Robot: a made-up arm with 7 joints.
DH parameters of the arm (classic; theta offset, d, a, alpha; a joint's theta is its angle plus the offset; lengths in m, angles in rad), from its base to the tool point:
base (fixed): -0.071 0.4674 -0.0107 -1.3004
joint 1: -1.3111 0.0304 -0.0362 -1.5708
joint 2: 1.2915 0.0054 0 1.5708
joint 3: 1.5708 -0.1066 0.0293 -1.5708
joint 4: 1.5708 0 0.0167 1.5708
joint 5: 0 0.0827 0.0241 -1.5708
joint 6: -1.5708 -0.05 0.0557 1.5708
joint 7: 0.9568 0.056 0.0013 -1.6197
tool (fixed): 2.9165 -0.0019 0 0
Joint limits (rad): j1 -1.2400..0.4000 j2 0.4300..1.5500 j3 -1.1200..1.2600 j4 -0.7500..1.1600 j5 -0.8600..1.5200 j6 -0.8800..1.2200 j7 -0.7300..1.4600
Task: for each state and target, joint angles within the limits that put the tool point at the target. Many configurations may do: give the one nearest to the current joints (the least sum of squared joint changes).
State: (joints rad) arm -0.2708 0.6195 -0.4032 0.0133 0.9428 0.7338 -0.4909
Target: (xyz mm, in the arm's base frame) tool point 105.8 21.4 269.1
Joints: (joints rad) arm 0.0724 0.7541 -0.3481 -0.4945 0.8102 0.4107 -0.4878
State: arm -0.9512 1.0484 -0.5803 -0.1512 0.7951 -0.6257 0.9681
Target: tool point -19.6 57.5 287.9
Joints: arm -0.2368 1.0878 -1.0766 -0.2964 0.6804 -0.8526 0.9668
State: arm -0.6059 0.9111 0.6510 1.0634 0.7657 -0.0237 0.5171
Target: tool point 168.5 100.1 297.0
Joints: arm -0.5683 0.5750 0.4957 1.0501 0.7153 -0.5261 0.5248
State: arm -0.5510 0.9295 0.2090 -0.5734 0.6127 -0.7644 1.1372
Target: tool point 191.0 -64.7 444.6
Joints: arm -1.0644 0.4300 -0.2552 -0.2147 0.8644 -0.2857 1.1116
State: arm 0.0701 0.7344 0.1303 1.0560 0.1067 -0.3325 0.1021
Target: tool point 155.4 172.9 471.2
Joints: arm -0.4424 1.3047 0.5953 0.7247 -0.1840 -0.4882 0.1077
